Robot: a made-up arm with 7 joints.
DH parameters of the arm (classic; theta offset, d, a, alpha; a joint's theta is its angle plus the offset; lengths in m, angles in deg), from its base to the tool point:
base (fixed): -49.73 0 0.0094 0
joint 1: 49.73 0.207 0.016 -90
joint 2: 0 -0.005 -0.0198 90
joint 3: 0 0.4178 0.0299 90
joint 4: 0 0.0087 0.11 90
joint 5: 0 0.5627 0.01 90
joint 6: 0 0.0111 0.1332 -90
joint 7: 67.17 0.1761 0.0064 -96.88
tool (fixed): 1.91 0.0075 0 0
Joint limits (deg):
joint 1: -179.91..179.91
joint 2: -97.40..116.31
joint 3: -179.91..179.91
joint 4: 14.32..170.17
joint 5: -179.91..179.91
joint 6: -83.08..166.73
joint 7: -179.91..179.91
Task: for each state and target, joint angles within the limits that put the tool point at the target. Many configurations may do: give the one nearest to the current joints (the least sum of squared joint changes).
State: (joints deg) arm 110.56 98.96 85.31 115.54 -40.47 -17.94 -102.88
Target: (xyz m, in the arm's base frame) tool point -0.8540 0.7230 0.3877
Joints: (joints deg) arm 115.07 87.77 90.69 123.74 -38.98 -12.36 -102.88
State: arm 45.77 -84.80 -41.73 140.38 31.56 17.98 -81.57
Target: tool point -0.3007 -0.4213 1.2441
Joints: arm 31.76 -49.37 -17.22 130.36 29.14 25.64 -81.81
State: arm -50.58 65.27 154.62 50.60 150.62 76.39 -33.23
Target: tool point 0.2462 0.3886 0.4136
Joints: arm -77.31 65.50 128.56 16.75 153.84 72.42 -32.52
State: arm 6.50 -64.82 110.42 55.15 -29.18 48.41 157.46
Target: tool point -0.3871 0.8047 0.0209
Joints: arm -7.77 -71.77 111.88 83.18 -28.05 37.97 158.48
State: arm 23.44 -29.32 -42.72 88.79 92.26 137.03 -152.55
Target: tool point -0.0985 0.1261 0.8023
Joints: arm 29.34 -58.79 -1.53 69.64 80.79 153.58 -152.13
